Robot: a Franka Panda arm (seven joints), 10 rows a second.
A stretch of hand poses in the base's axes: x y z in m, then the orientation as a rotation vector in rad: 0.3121 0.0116 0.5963 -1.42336 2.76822 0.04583; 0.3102 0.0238 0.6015 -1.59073 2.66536 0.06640; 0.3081 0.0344 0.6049 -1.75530 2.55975 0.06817; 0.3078 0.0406 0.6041 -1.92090 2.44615 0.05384; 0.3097 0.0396 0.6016 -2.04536 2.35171 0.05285; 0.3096 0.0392 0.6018 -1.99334 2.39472 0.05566; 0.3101 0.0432 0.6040 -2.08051 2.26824 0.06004; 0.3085 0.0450 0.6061 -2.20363 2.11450 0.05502; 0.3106 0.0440 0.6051 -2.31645 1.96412 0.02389; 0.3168 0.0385 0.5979 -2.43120 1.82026 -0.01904; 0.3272 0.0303 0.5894 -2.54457 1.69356 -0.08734
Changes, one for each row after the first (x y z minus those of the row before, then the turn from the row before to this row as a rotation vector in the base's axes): -0.0019 0.0122 0.0052 0.01502 -0.00386 0.12629; -0.0021 0.0106 0.0034 0.00055 -0.00307 0.12594; -0.0003 0.0062 -0.0008 -0.01142 -0.00387 0.12910; 0.0019 -0.0010 -0.0025 -0.00465 0.00234 0.10034; -0.0001 -0.0004 0.0002 0.00189 0.00141 -0.04329; 0.0005 0.0040 0.0022 0.02692 -0.02905 0.09543; -0.0016 0.0018 0.0021 0.01286 -0.02426 0.12677; 0.0021 -0.0010 -0.0010 -0.00343 -0.03210 0.12147; 0.0062 -0.0055 -0.0072 -0.02146 -0.02703 0.11939; 0.0104 -0.0082 -0.0085 -0.04713 -0.02757 0.10814
